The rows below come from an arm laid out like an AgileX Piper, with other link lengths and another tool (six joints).
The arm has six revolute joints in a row. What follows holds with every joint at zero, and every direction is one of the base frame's.
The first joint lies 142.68 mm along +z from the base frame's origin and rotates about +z.
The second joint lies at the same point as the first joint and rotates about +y.
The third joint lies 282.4 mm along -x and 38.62 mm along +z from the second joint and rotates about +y.
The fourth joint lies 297.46 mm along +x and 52.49 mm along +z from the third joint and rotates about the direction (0.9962, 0, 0.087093).
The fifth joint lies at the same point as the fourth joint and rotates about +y.
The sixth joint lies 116.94 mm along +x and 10.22 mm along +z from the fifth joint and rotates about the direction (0.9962, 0, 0.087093).
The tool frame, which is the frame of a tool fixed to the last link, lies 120.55 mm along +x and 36 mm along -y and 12.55 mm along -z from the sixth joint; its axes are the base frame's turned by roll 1.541, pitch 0.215 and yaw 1.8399 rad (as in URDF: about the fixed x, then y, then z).
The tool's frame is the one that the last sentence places.
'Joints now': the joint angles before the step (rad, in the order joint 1, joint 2, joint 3, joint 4, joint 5, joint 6). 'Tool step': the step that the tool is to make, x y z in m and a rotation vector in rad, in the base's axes. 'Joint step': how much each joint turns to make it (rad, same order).
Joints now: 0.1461, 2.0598, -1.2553, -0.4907, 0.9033, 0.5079
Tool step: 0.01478, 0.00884, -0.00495, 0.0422, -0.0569, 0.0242
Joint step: 0.0000, 0.0000, 0.0000, 0.0150, -0.0740, -0.0087
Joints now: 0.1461, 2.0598, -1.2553, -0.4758, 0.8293, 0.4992
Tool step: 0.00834, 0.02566, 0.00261, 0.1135, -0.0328, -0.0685
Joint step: 0.0000, -0.0041, -0.0478, 0.1408, -0.0037, -0.0212
